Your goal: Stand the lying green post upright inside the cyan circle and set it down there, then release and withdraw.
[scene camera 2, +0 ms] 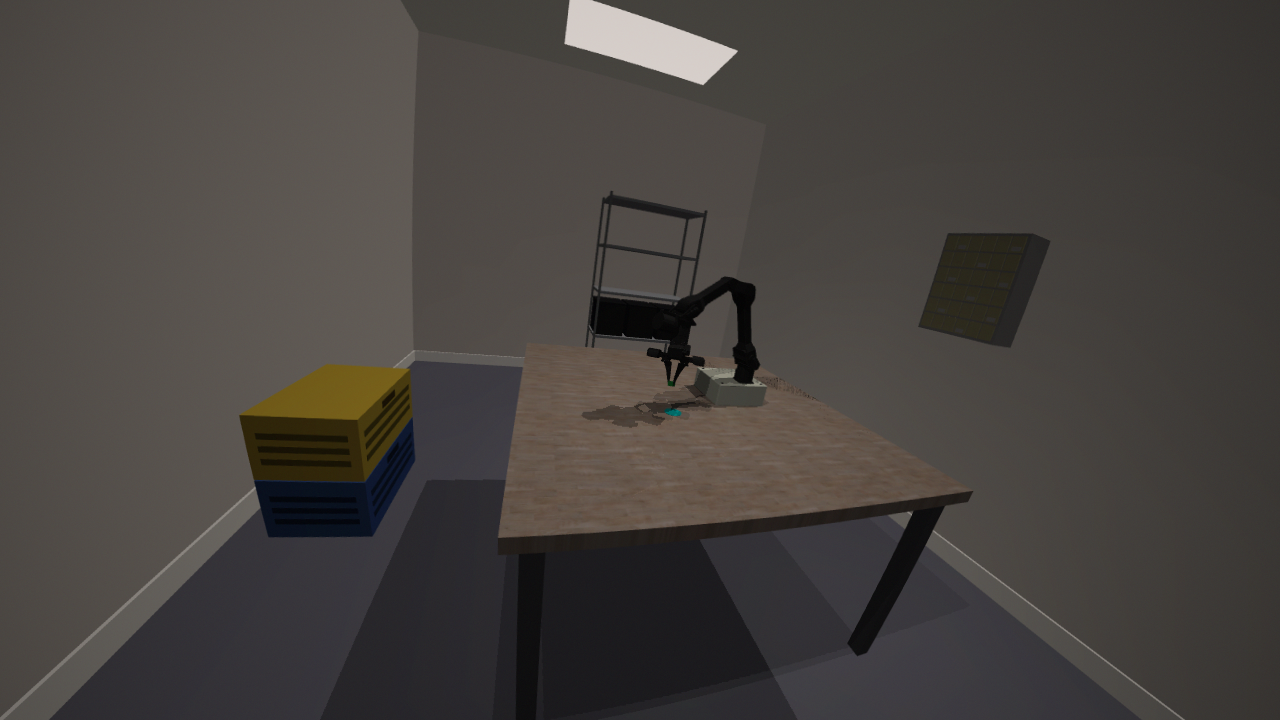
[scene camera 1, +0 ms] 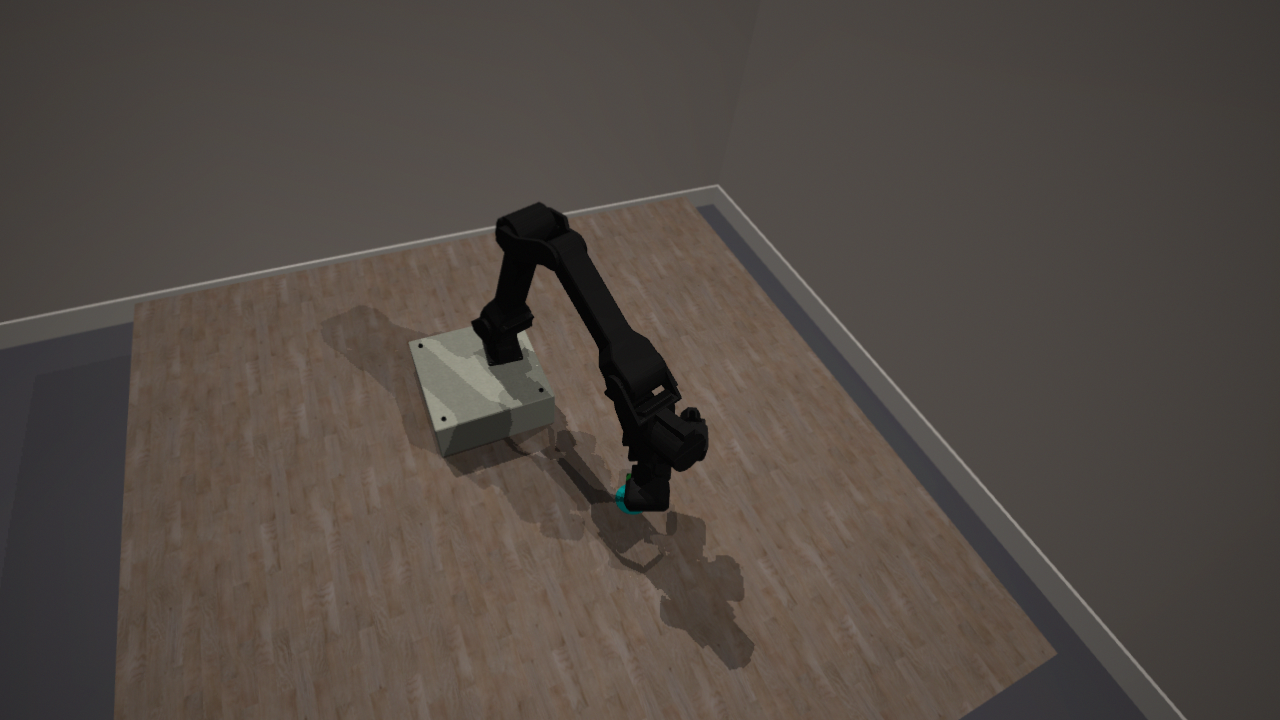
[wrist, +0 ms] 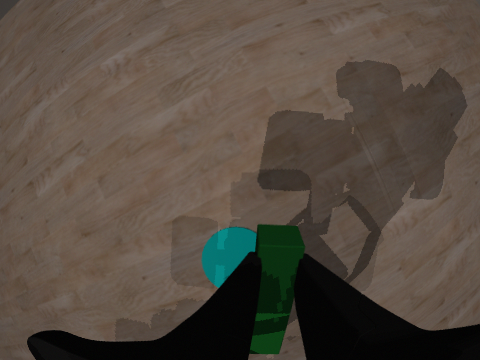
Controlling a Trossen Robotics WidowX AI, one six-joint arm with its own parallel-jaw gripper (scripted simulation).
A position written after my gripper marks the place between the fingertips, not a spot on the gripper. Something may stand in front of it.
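Note:
There's my gripper (scene camera 1: 659, 479), and you get my gripper (scene camera 2: 670, 383) and my gripper (wrist: 276, 262) as well. The gripper is holding a green post (wrist: 280, 247). I can see a cyan circle (wrist: 228, 247) too.

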